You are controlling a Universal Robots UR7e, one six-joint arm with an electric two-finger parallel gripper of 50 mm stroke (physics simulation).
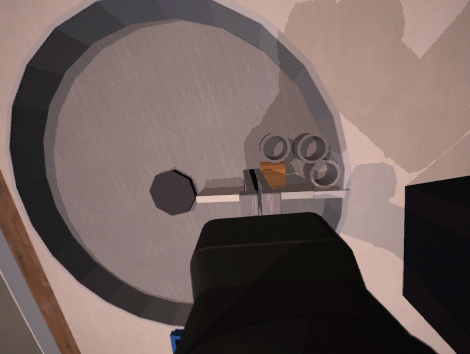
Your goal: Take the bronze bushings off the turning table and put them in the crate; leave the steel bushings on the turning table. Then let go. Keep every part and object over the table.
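Frame: origin at the arm's base, x down, y left, z ahead, level; centimetres.
Where they show: gripper, fingertip midpoint: point(252, 179).
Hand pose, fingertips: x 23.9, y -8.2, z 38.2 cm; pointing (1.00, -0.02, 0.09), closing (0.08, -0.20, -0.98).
Observation:
Things, the pixels of their top centre, and the offset from my fingertips. "spot": a spot on its surface instead.
- round grey turning table, middle of its top: point(172, 194) dx +4.3, dy +4.6, dz +10.2 cm
- bronze bushing, middle of its top: point(273, 178) dx +1.9, dy +0.1, dz -2.4 cm
- blue crate, surface spot: point(175, 341) spot: dx +5.5, dy +35.3, dz +9.8 cm
- thin pale bar, surface spot: point(217, 198) spot: dx +1.9, dy +3.3, dz +3.6 cm
- dark hub, middle of its top: point(172, 194) dx +4.3, dy +4.6, dz +10.2 cm
- raised dark rim, surface spot: point(30, 115) spot: dx +3.6, dy -3.5, dz +28.9 cm
My gripper point(252, 179) is shut, with its fingertips together over the right part of the round grey turning table point(150, 100). A bronze bushing point(273, 175) shows its orange side wall and looks tipped, right beside the right finger, which hides its lower part. Three steel bushings stand close around it on the turning table: one point(262, 150) just behind it, one point(327, 149) behind and to the right, and one point(324, 185) to the right near the rim. A corner of the blue crate point(175, 341) shows at the bottom edge, mostly hidden by the gripper body.
A thin pale bar point(217, 198) runs from the dark hub point(172, 193) towards the right rim, passing behind the fingers. The turning table has a raised dark rim point(30, 115). A large black block point(440, 235) stands at the right. A wooden edge point(37, 280) runs along the lower left.

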